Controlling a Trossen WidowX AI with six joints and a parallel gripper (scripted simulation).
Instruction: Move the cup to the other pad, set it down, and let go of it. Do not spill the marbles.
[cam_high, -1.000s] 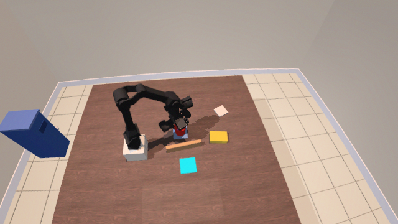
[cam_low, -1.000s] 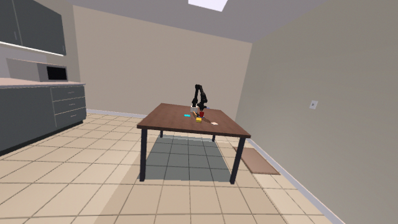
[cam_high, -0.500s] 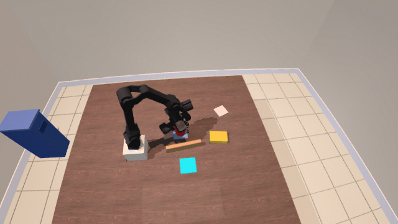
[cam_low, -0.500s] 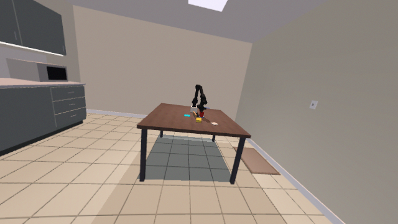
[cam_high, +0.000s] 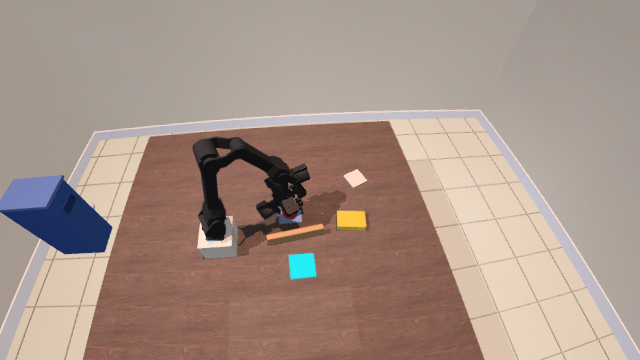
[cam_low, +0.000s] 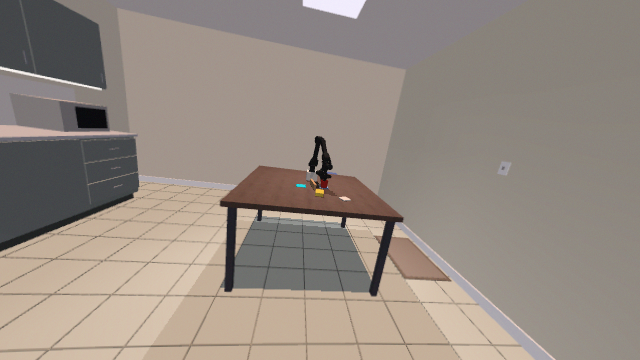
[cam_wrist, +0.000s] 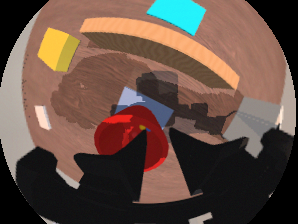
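My gripper tip is now 210 mm to the left of the cyan pad, 60 mm short of it and 50 mm above it. Also, from my gripper tip: pale square (320 mm ahead, 180 mm to the left, 30 mm below); then yellow block (260 mm ahead, 40 mm to the right, 20 mm below); then red cup (30 mm ahead, 10 mm to the left).
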